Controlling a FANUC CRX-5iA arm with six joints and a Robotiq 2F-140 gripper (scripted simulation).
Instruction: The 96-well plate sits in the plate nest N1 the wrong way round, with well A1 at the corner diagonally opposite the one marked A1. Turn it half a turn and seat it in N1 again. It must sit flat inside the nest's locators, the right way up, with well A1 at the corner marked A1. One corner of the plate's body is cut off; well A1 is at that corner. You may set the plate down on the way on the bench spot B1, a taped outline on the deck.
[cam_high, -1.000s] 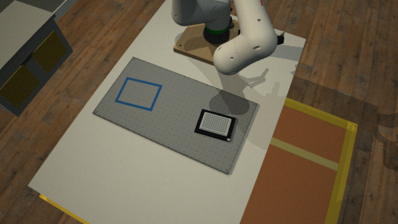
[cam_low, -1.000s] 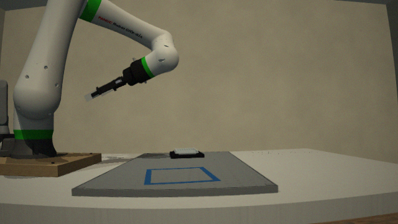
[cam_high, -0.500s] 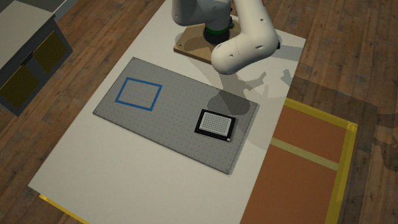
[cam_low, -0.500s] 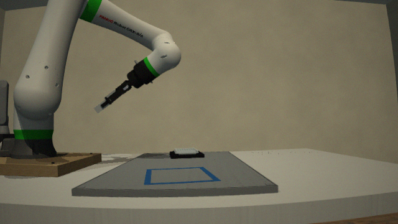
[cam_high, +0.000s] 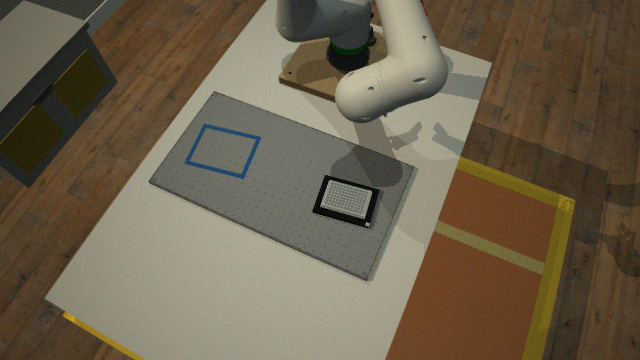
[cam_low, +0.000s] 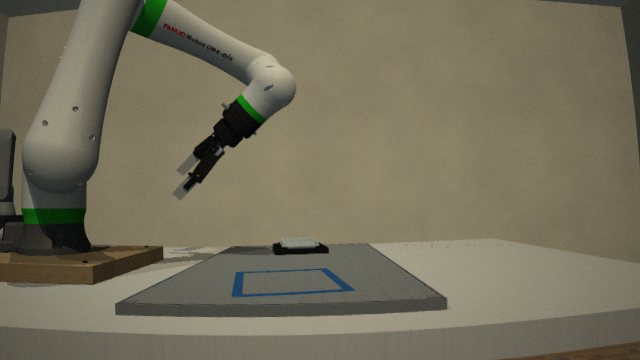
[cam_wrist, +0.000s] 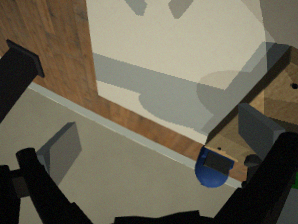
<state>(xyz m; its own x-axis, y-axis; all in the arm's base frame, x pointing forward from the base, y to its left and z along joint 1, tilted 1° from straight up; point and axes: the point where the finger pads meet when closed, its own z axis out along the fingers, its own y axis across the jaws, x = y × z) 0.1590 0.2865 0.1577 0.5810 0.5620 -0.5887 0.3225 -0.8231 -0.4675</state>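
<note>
Now: the 96-well plate 310 mm ahead of my hand, 20 mm to the right of it and 160 mm below it. Also, from my hand: A1 mark 350 mm ahead, 70 mm to the left, 170 mm below.
</note>
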